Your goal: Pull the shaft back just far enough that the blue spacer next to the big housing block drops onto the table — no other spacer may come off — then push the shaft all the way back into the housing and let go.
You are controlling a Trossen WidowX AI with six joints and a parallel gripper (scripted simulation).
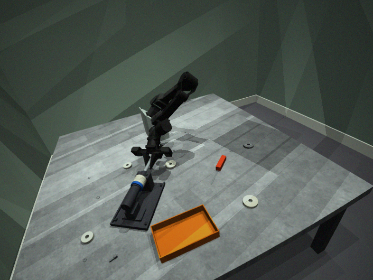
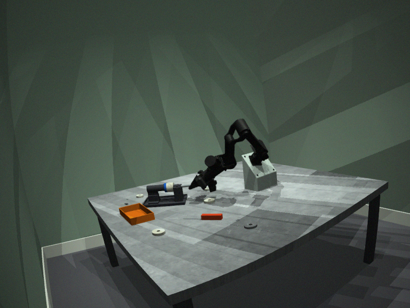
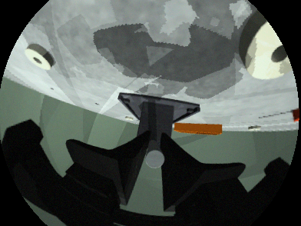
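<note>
Now: gripper tip 40 mm short of the grey shaft, 20 mm to the left of it and 20 mm below it. Round my gripper tip: orange tray 320 mm ahead, 70 mm to the left, 50 mm below; blue spacer 110 mm ahead, 60 mm to the right, 20 mm above.
</note>
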